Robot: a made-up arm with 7 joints.
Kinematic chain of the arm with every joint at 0, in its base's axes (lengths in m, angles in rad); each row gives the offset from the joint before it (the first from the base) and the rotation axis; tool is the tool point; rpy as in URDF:
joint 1: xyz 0 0 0 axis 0.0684 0.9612 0.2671
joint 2: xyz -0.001 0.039 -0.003 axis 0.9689 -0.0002 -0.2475
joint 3: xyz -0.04 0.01 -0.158 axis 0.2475 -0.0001 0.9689
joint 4: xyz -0.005 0 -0.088 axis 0.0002 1 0
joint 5: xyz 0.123 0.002 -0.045 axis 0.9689 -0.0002 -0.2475
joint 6: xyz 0.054 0 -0.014 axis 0.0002 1 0
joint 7: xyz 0.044 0 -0.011 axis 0.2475 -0.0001 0.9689
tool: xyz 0 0 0 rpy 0 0.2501 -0.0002
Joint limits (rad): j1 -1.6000..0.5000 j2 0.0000..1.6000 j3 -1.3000..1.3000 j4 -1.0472..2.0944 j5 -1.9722..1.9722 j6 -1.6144..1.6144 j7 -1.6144..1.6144
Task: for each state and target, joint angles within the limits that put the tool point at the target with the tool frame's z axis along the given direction. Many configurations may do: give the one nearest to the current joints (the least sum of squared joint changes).
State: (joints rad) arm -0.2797 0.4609 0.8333 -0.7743 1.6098 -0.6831 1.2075
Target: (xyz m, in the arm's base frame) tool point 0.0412 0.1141 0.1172 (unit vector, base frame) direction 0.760 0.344 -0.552
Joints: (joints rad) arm -1.1377 1.2973 1.0653 -1.0472 1.0426 -1.1899 1.2076
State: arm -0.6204 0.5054 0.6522 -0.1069 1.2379 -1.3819 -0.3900
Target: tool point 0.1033 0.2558 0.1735 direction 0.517 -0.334 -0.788
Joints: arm -1.0429 1.1757 1.1050 -0.2909 1.2445 -1.1872 -0.3900
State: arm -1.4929 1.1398 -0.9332 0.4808 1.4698 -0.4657 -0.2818
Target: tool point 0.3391 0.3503 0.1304 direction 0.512 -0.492 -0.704
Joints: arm -1.5718 1.3332 -0.6353 1.0019 1.2758 -0.0675 -0.2818
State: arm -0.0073 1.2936 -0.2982 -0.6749 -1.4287 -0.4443 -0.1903
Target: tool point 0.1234 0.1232 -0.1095 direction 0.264 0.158 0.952
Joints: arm 0.2004 1.4623 -0.3623 -0.8690 -1.1906 -0.3734 -0.1903
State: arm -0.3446 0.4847 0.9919 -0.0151 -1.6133 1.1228 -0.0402
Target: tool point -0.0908 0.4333 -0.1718 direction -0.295 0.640 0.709
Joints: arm 0.3962 0.6866 1.3000 0.5760 -1.2820 0.6230 -0.0402
